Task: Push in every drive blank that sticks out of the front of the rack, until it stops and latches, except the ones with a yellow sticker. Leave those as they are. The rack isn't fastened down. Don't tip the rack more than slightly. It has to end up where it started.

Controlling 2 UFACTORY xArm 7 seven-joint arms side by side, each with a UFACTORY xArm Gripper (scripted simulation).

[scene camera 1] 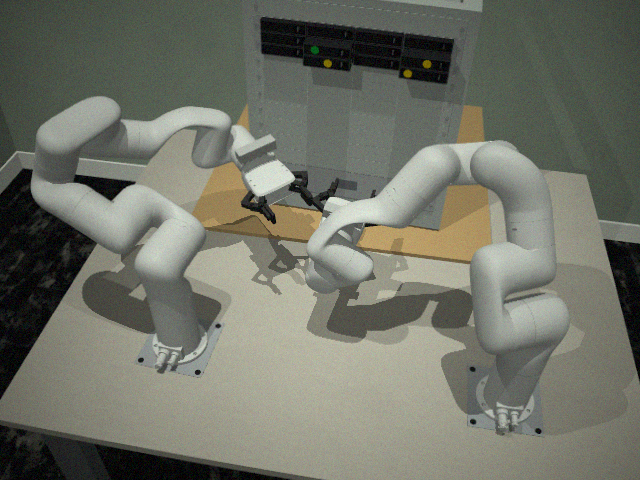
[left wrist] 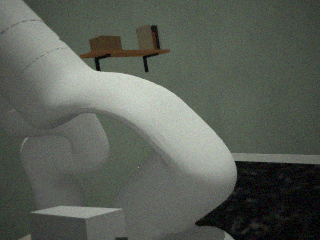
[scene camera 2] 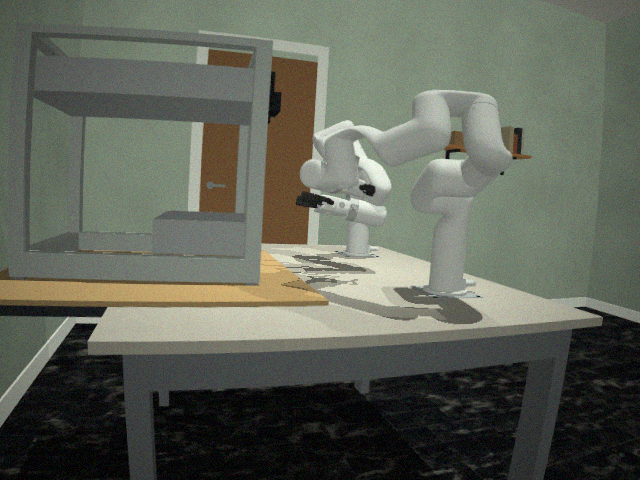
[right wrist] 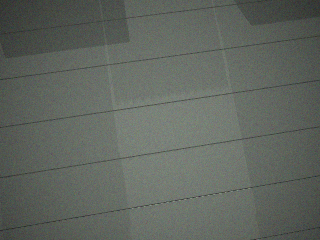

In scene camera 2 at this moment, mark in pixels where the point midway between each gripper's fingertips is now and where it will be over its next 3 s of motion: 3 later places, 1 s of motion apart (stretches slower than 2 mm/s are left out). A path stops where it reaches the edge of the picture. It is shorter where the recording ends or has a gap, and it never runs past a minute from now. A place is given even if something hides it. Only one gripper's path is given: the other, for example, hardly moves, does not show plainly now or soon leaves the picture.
My right gripper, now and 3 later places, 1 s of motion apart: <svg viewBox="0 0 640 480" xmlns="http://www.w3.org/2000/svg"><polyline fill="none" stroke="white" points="298,198 315,197 306,173 312,138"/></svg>
